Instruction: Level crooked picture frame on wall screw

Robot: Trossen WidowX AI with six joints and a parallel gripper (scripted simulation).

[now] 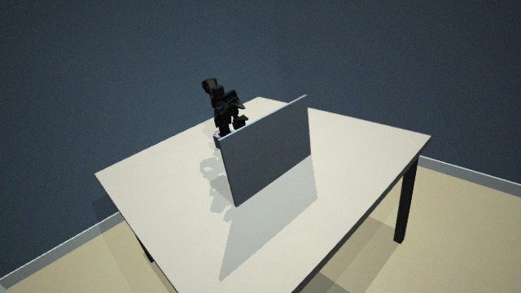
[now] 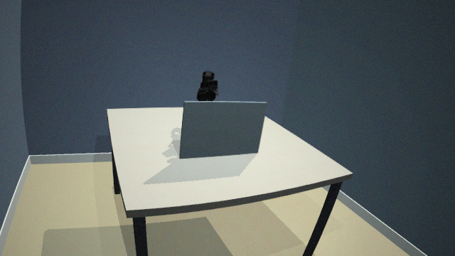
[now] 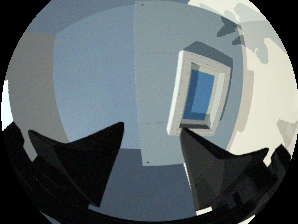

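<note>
Right now the picture frame is 13 cm ahead of my gripper tip, 11 cm below it and 3 cm to the left of it. Also, from my gripper tip: wall panel: 14 cm ahead, 12 cm below, 2 cm to the left.
</note>
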